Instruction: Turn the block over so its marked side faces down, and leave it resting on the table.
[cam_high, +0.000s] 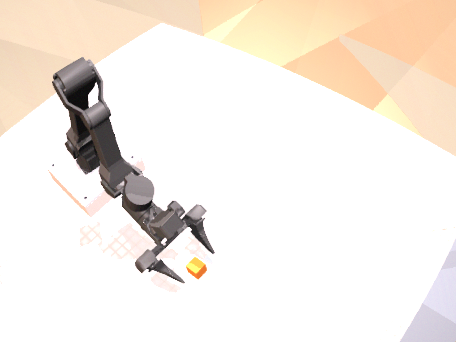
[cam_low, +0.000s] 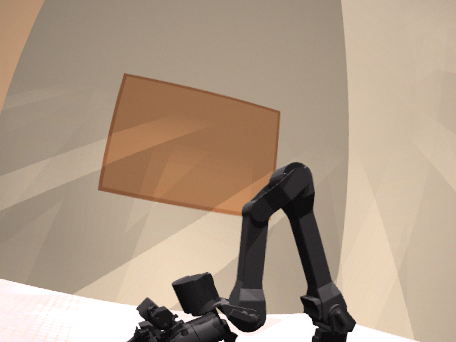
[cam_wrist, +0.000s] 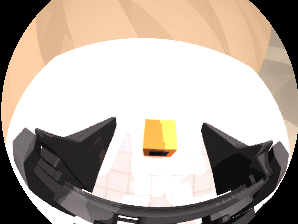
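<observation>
The orange block is 2 cm behind my gripper tip and 1 cm below it.
</observation>
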